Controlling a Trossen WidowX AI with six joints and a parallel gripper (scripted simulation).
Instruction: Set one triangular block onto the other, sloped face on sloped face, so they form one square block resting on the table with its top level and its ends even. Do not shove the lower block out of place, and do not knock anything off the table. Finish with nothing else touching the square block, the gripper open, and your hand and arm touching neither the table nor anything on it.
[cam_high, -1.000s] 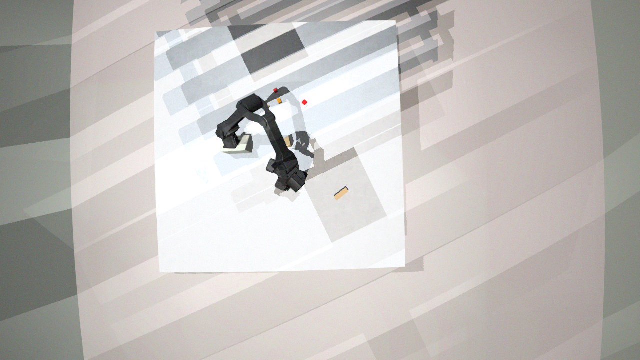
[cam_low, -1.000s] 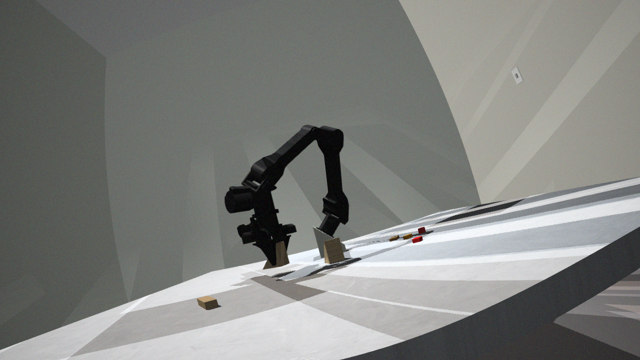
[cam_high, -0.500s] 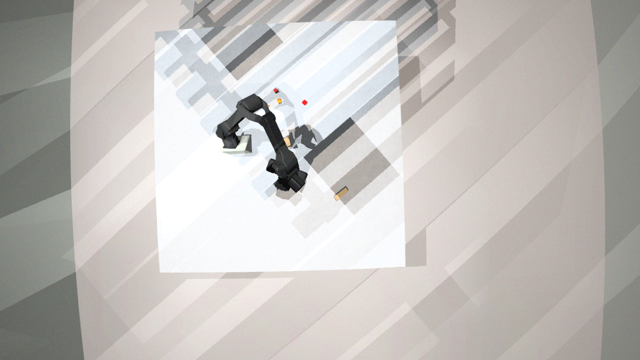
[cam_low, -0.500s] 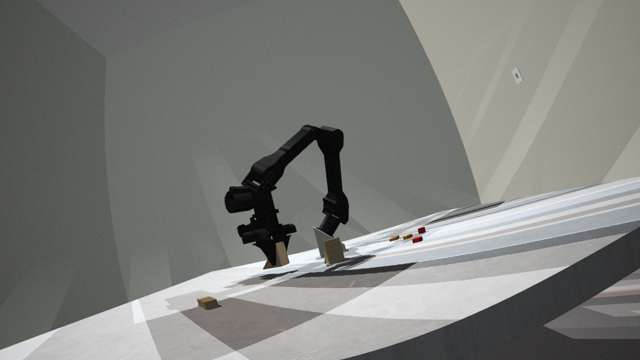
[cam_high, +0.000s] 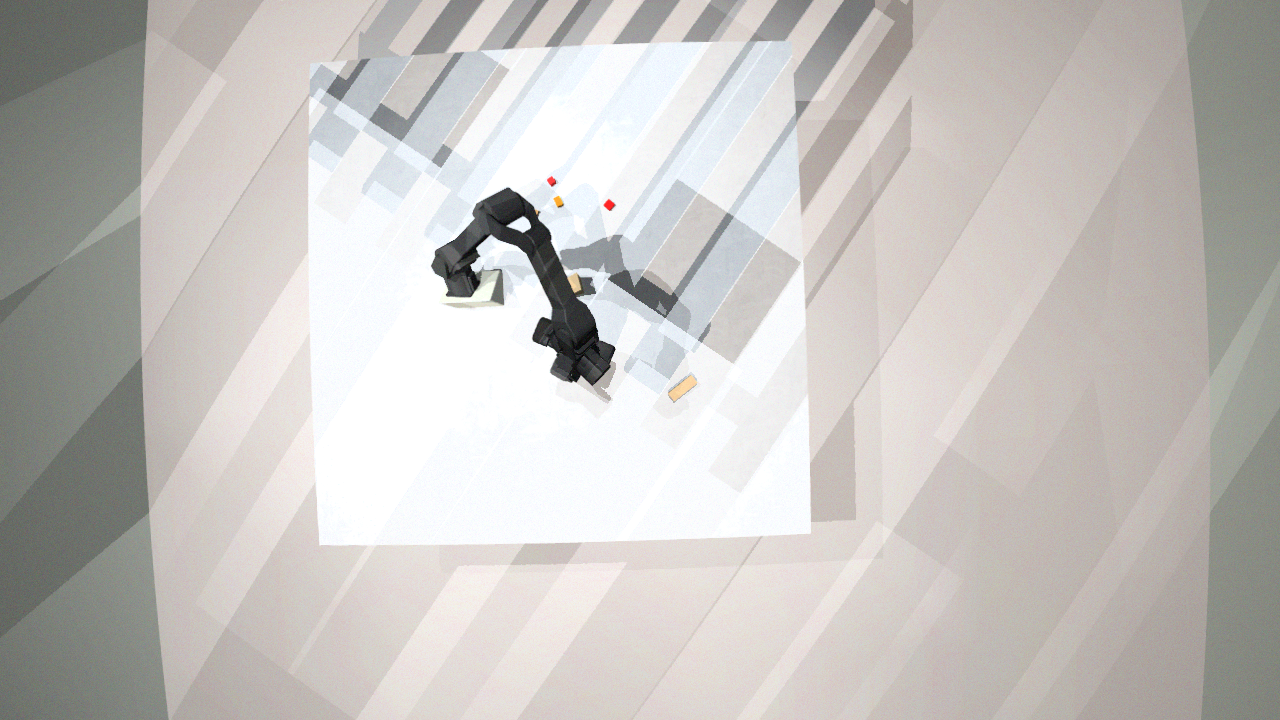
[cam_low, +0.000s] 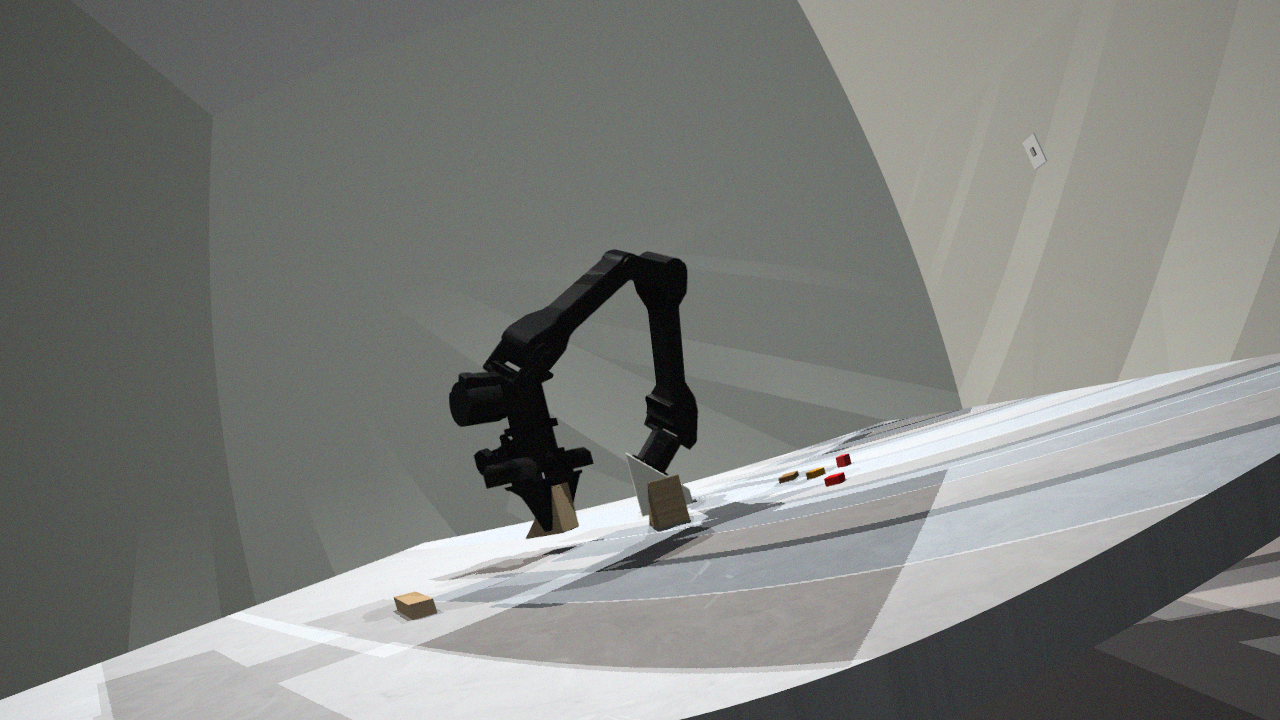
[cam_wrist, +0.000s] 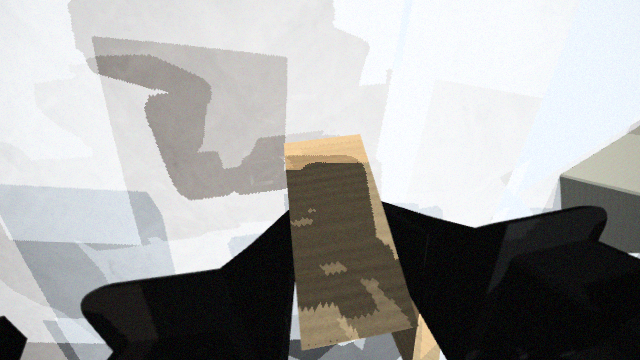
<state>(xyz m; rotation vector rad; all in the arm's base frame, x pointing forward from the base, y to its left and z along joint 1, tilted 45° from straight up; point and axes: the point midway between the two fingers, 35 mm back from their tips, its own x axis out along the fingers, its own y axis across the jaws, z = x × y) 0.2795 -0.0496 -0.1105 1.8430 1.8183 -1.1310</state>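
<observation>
My gripper tip is 10 mm below the tan wooden triangular block. The rest, counted from my gripper tip: orange piece 360 mm to the left, 80 mm behind, 30 mm below; then low tan block 270 mm ahead, 90 mm to the right, 20 mm below.
</observation>
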